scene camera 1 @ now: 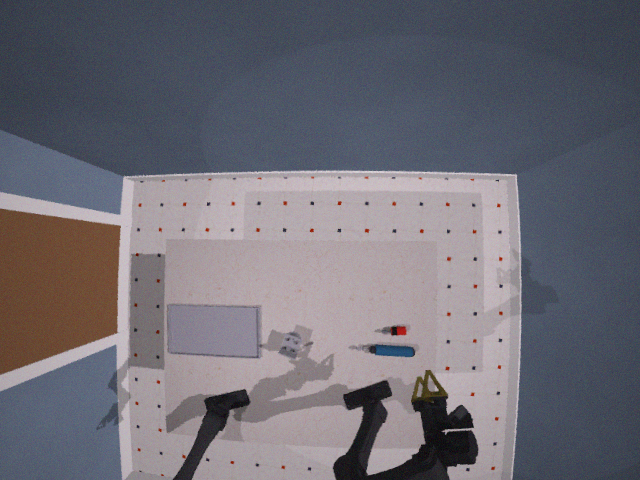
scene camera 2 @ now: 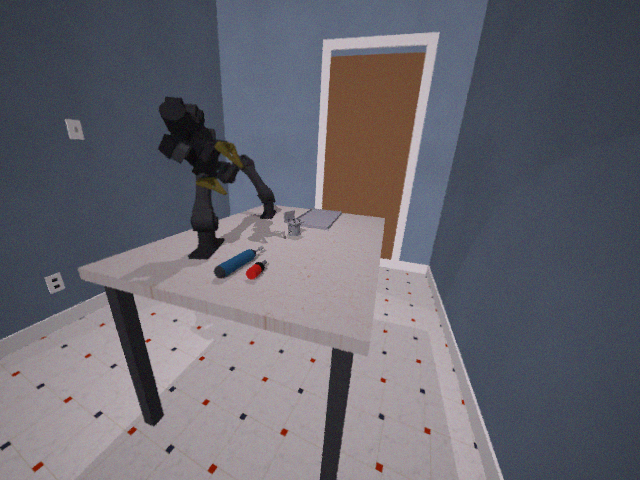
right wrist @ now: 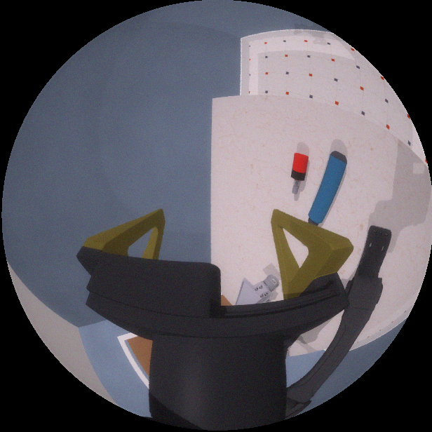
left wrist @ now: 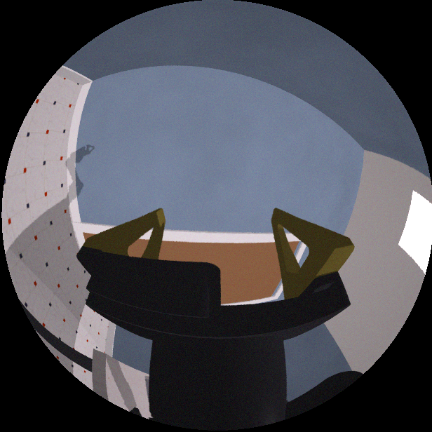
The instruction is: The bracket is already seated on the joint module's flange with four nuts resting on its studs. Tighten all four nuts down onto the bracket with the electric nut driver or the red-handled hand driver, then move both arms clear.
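Where they show: right gripper, fingertip midpoint: [scene camera 1: 423, 373] [scene camera 2: 233, 181]; left arm's base, origin of the base link: [scene camera 1: 227, 401] [scene camera 2: 268, 214]; right arm's base, origin of the base link: [scene camera 1: 367, 394] [scene camera 2: 208, 248].
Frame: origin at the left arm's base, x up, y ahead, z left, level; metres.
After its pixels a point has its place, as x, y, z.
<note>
The joint module with its bracket [scene camera 1: 291, 344] {0.066, 0.192, -0.372} stands on the table, small and grey; it also shows in scene camera 2 [scene camera 2: 292, 226] {0.048, 0.186, -0.398} and low in the right wrist view [right wrist: 261, 287]. Its nuts are too small to make out. The blue electric nut driver [scene camera 1: 390, 350] {0.039, 0.047, -0.743} lies to its right, with the red-handled hand driver [scene camera 1: 394, 330] {0.032, 0.119, -0.783} just beyond it. My right gripper [scene camera 1: 430, 383] {0.287, 0.054, -0.793} is open and empty, held above the table's near edge, apart from the blue driver [right wrist: 328, 187] and red driver [right wrist: 299, 165]. My left gripper [left wrist: 219, 209] is open and empty, facing the wall and door.
A flat grey plate [scene camera 1: 213, 330] {0.004, 0.319, -0.039} lies on the table left of the joint module. Both arm bases stand at the table's near edge. A brown door [scene camera 2: 370, 143] is beyond the table's left side.
</note>
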